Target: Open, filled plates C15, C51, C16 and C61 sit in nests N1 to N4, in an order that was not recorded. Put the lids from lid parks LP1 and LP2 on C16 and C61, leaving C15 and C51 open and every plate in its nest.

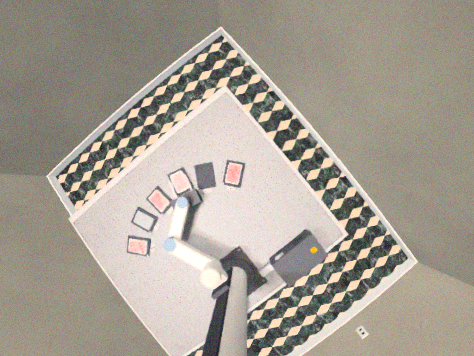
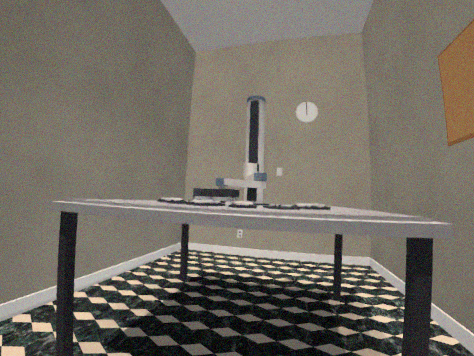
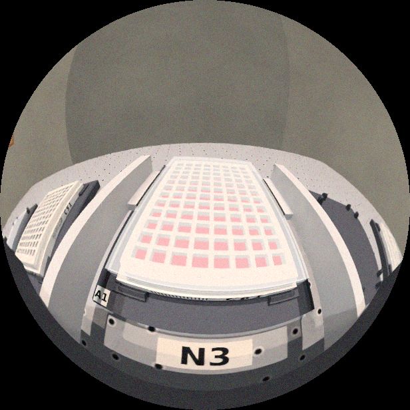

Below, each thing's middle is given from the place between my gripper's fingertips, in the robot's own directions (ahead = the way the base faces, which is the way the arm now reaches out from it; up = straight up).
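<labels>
The dark grey box (image 1: 298, 260) is 86 cm behind my gripper, 29 cm to the right of it and 2 cm above it; going by their middles, it is the farthest from my gripper of the things named here. From my gripper, nest N2 (image 3: 82, 201) is 3 cm behind, 3 cm below and 19 cm to the left, whereas lid park LP1 (image 3: 350, 229) is 10 cm behind, 3 cm below and 15 cm to the right. I see my gripper 2 cm past the nest N3 (image 3: 183, 315), 1 cm to the right of it and 3 cm above it. Measured to their middles, the nest N3 is the nearest to my gripper among these.
</labels>
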